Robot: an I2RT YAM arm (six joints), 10 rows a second.
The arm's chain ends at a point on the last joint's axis. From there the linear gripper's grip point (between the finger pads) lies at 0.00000 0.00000 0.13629 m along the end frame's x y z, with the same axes.
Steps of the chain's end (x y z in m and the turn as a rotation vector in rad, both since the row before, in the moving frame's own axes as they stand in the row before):
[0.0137 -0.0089 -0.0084 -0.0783 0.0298 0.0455]
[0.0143 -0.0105 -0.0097 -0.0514 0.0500 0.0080]
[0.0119 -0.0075 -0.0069 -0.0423 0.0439 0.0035]
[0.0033 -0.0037 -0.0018 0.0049 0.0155 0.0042]
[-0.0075 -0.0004 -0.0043 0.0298 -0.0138 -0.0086]
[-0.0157 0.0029 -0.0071 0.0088 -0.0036 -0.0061]
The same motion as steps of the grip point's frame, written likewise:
[0.0175 0.0018 -0.0089 -0.0783 0.0298 0.0455]
[0.0211 -0.0035 -0.0101 -0.0514 0.0500 0.0080]
[0.0179 -0.0017 -0.0072 -0.0423 0.0439 0.0035]
[0.0054 -0.0044 -0.0018 0.0049 0.0155 0.0042]
[-0.0094 -0.0045 -0.0044 0.0298 -0.0138 -0.0086]
[-0.0162 0.0017 -0.0071 0.0088 -0.0036 -0.0061]

